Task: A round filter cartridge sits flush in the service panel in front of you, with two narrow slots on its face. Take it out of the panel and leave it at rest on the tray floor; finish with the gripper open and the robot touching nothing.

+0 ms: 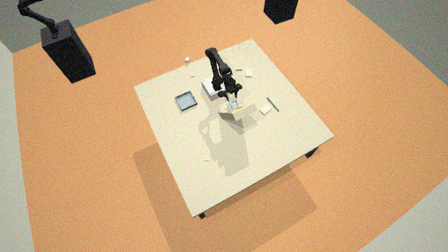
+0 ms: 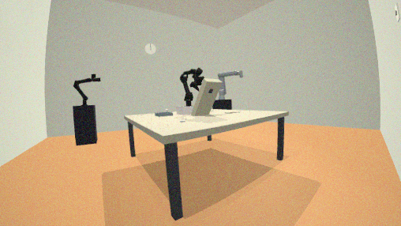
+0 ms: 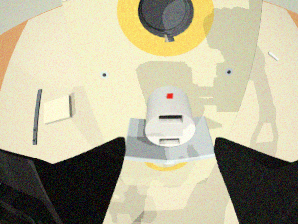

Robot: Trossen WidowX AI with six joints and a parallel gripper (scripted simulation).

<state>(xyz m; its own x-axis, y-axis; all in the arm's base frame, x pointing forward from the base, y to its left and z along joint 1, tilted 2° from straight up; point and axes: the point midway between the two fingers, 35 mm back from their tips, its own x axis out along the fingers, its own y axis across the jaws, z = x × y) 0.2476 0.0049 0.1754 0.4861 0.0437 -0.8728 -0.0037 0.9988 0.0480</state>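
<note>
Right now the white round filter cartridge is 4 cm below my gripper tip and 3 cm ahead of it. Also, from my gripper tip: service panel (7 cm ahead, 6 cm below); blue-grey tray (30 cm to the right, 30 cm behind, 23 cm below).
</note>
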